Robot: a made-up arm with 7 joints. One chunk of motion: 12 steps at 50 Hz.
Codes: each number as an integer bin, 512 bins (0 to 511) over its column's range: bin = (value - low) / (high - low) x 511, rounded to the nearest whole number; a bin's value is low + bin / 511 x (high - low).
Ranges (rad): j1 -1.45..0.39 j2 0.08..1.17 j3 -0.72..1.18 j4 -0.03..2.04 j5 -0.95..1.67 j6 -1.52..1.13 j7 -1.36..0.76
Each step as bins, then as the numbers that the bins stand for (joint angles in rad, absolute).
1 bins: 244 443 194 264 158 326 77
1 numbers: -0.5714 1.0250 0.0013 1.0394 -0.1399 0.1706 -1.0405
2 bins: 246 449 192 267 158 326 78
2 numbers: -0.5642 1.0377 -0.0061 1.0516 -0.1399 0.1706 -1.0364
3 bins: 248 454 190 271 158 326 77
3 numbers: -0.5570 1.0484 -0.0135 1.0678 -0.1399 0.1706 -1.0405
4 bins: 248 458 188 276 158 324 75
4 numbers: -0.5570 1.0569 -0.0210 1.0880 -0.1399 0.1602 -1.0488
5 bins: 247 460 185 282 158 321 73
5 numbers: -0.5606 1.0612 -0.0321 1.1123 -0.1399 0.1447 -1.0571
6 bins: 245 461 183 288 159 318 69
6 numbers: -0.5678 1.0633 -0.0396 1.1367 -0.1348 0.1291 -1.0737
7 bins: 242 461 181 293 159 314 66
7 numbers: -0.5786 1.0633 -0.0470 1.1569 -0.1348 0.1084 -1.0862
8 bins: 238 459 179 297 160 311 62
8 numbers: -0.5930 1.0591 -0.0544 1.1731 -0.1296 0.0928 -1.1028
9 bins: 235 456 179 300 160 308 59
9 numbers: -0.6038 1.0527 -0.0544 1.1853 -0.1296 0.0773 -1.1152
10 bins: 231 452 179 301 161 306 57
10 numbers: -0.6182 1.0441 -0.0544 1.1893 -0.1245 0.0669 -1.1235
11 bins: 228 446 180 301 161 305 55
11 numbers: -0.6290 1.0314 -0.0507 1.1893 -0.1245 0.0617 -1.1318
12 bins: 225 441 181 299 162 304 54
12 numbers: -0.6398 1.0207 -0.0470 1.1812 -0.1194 0.0565 -1.1360
